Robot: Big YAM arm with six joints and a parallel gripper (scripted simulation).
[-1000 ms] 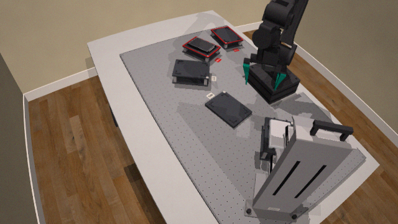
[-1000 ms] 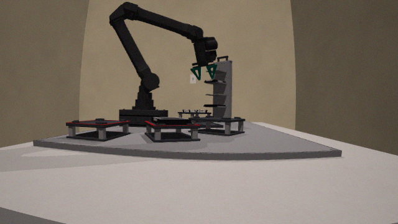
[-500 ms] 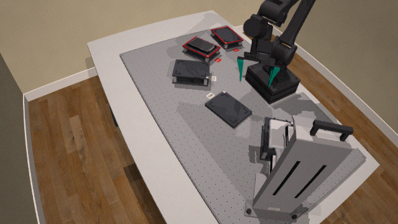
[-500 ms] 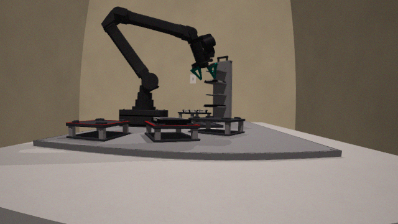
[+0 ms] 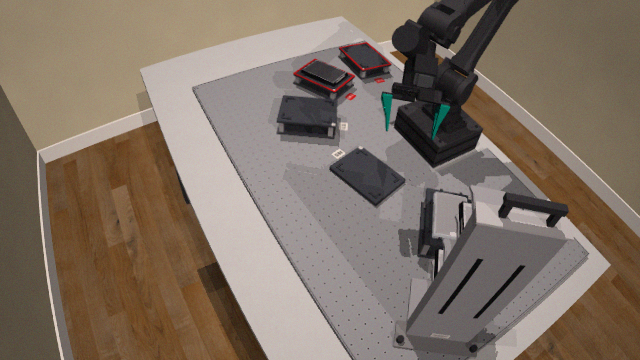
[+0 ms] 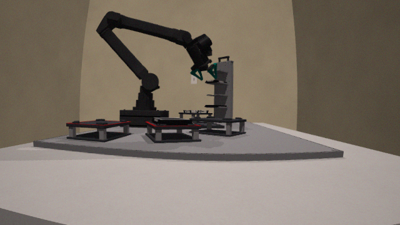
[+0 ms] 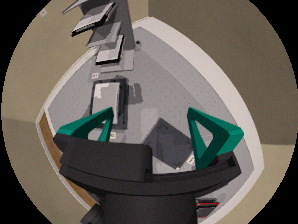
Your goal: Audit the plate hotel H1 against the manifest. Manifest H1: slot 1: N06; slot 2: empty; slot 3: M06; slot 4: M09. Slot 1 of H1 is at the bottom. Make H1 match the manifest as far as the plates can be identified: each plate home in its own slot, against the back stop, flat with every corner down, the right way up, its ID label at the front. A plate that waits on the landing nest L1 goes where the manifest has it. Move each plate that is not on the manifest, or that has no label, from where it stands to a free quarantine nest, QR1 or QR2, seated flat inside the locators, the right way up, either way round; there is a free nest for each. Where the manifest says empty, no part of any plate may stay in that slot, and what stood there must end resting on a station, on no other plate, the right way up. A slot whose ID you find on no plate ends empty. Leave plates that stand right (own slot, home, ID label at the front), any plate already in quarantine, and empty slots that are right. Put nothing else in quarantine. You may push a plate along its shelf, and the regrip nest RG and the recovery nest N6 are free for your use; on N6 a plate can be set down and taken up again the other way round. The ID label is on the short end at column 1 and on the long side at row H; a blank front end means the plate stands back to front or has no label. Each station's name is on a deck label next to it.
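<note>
Right now the white plate is 7 cm behind my hand, 13 cm to the left of it and 18 cm below it. Round my hand: H1 deck label (6 cm behind, 30 cm to the left, 25 cm below); plate hotel H1 (10 cm ahead, 33 cm to the left, 4 cm below); red-rimmed quarantine nest (30 cm behind, 56 cm to the right, 21 cm below).
</note>
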